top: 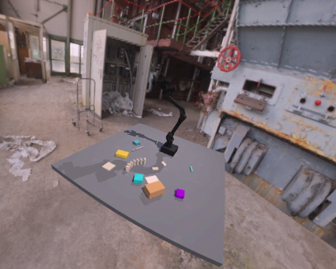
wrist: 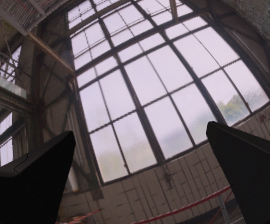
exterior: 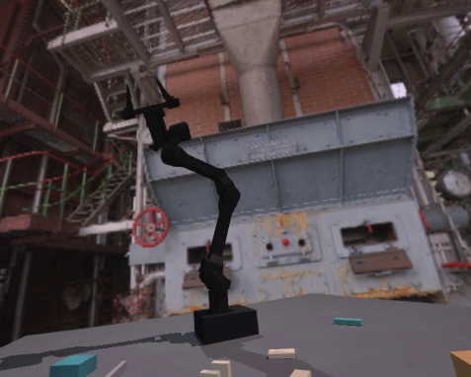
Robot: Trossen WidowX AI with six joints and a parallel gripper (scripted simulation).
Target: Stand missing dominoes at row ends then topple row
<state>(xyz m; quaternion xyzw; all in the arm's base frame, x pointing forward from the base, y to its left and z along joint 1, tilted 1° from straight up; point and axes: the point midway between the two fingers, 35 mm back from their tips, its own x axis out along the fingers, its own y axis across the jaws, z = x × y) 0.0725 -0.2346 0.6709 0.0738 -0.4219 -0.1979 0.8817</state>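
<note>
The purple cube lies 750 mm below my gripper tip, 490 mm to the left of it and 460 mm ahead of it. The rest, counted from my gripper tip: small teal block 750 mm below, 110 mm to the right, 20 mm behind; then yellow block 750 mm below, 260 mm ahead, 120 mm to the right; then thin grey stick 750 mm below, 80 mm ahead, 40 mm to the right.
</note>
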